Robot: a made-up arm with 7 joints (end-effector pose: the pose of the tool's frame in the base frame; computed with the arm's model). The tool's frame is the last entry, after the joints. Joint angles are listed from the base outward.
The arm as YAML. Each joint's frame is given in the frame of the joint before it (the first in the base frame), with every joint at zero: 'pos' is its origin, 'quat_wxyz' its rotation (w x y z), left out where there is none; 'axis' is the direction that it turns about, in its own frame. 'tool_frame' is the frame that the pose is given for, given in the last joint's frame.
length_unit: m
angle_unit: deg
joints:
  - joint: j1
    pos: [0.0, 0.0, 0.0]
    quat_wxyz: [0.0, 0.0, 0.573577, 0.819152]
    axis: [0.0, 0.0, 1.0]
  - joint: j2
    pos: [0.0, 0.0, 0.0]
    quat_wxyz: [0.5, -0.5, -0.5, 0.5]
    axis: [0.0, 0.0, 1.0]
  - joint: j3
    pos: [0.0, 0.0, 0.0]
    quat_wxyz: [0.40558, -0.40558, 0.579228, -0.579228]
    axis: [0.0, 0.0, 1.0]
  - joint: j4
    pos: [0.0, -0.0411, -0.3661]
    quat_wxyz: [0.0, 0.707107, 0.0, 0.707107]
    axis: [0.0, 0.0, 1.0]
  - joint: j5
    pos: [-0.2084, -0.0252, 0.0]
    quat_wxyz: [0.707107, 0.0, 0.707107, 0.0]
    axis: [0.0, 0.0, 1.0]
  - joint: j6
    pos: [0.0, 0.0, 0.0]
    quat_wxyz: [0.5, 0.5, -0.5, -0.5]
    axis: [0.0, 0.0, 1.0]
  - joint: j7
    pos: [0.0, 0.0, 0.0]
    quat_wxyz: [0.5, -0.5, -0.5, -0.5]
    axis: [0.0, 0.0, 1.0]
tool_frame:
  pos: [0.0, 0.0, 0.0]
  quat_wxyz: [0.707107, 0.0, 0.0, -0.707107]
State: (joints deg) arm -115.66 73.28 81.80 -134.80 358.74 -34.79 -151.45
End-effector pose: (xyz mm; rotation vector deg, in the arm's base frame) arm -32.8 287.8 122.8 56.22 61.57 142.40
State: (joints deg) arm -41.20 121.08 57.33 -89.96 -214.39 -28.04 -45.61
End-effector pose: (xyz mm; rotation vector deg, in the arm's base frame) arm -84.0 220.3 399.8 14.68 153.95 11.60
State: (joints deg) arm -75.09 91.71 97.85 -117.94 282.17 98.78 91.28
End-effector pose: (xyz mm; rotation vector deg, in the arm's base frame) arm -135.6 327.7 122.1 25.13 22.26 -78.19
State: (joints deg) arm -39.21 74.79 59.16 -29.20 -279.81 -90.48 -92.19
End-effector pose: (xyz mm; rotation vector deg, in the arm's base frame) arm 198.6 536.1 40.3 -123.36 39.63 -122.90
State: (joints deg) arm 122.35 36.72 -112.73 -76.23 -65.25 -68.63 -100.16
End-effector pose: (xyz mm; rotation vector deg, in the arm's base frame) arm -360.3 -193.4 288.1 -24.62 -123.50 -18.83
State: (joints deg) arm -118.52 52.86 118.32 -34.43 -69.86 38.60 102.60
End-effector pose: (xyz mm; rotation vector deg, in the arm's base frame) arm 380.9 332.3 261.8 108.33 47.21 -130.57
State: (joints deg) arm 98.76 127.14 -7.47 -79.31 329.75 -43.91 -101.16
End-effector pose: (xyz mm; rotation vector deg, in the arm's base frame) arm 59.1 480.3 -92.4 48.03 24.55 127.20
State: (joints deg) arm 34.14 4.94 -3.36 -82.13 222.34 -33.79 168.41
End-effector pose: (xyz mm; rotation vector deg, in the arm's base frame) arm -23.6 45.0 -482.8 -20.05 -19.77 24.93
